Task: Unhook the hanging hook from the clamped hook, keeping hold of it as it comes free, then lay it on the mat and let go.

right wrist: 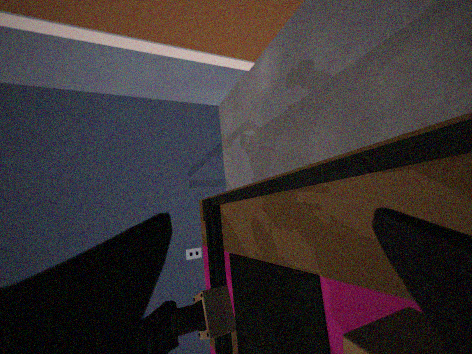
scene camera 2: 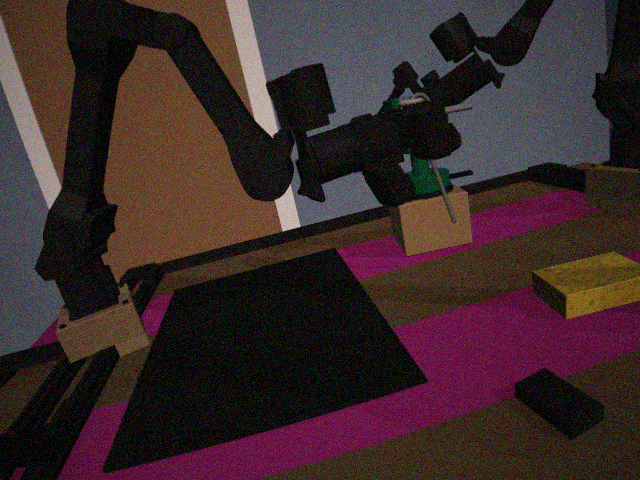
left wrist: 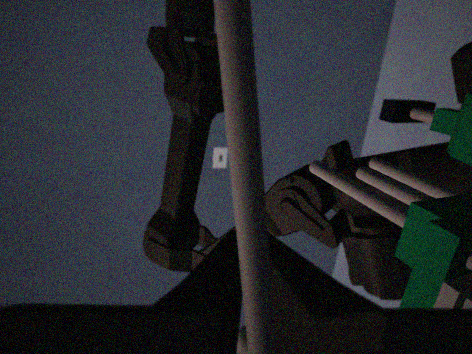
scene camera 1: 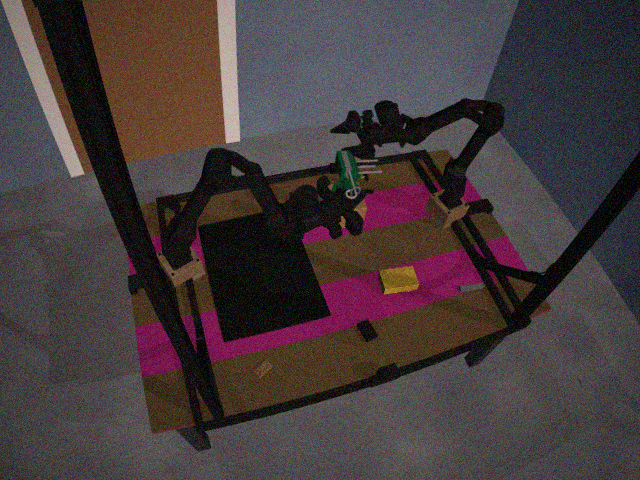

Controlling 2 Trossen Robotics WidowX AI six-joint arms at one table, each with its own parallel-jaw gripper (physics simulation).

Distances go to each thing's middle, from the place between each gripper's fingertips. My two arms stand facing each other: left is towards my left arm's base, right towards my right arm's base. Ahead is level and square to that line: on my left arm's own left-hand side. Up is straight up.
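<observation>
Relative to my left hand: green clamp (scene camera 2: 423,177), 10 cm ahead and 7 cm below; black mat (scene camera 2: 236,356), 31 cm to the left, 3 cm behind and 20 cm below; wooden block (scene camera 2: 420,226), 10 cm ahead and 16 cm below; hanging hook (left wrist: 234,32), 3 cm to the left, 2 cm behind and 5 cm below.
Relative to my right hand: hanging hook, 50 mm to the left, 280 mm behind and 20 mm below; black mat, 290 mm behind, 320 mm to the left and 170 mm below; wooden block, 10 mm to the left, 160 mm behind and 130 mm below; green clamp, 10 mm to the left, 160 mm behind and 40 mm below.
</observation>
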